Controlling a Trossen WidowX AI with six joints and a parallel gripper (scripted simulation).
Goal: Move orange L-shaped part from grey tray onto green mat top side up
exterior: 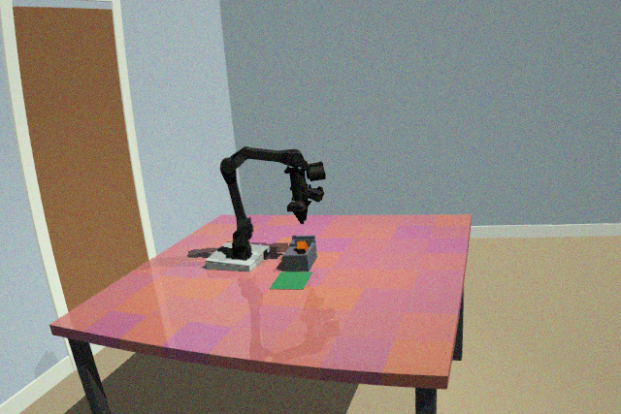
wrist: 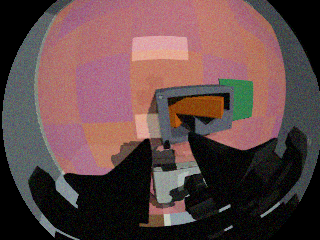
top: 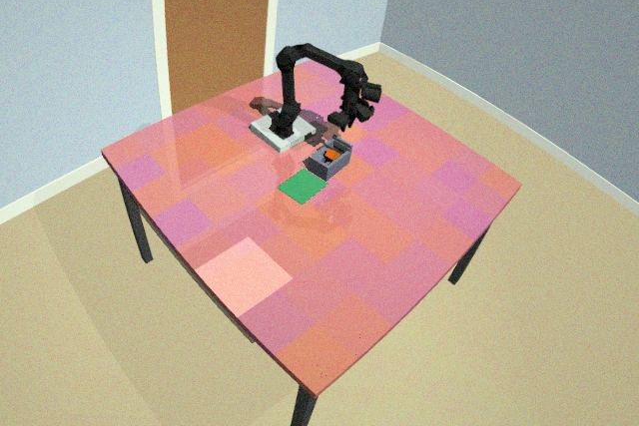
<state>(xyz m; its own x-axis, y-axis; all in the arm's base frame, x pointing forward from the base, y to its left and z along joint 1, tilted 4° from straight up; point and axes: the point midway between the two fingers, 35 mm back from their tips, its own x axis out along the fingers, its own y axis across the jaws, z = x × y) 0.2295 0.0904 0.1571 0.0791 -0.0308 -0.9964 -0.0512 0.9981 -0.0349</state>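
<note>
The orange L-shaped part lies 10 cm below my gripper tip, 4 cm to the right of it and 1 cm behind it. Round my gripper tip: green mat: 22 cm to the right, 16 cm below, 1 cm ahead.
</note>
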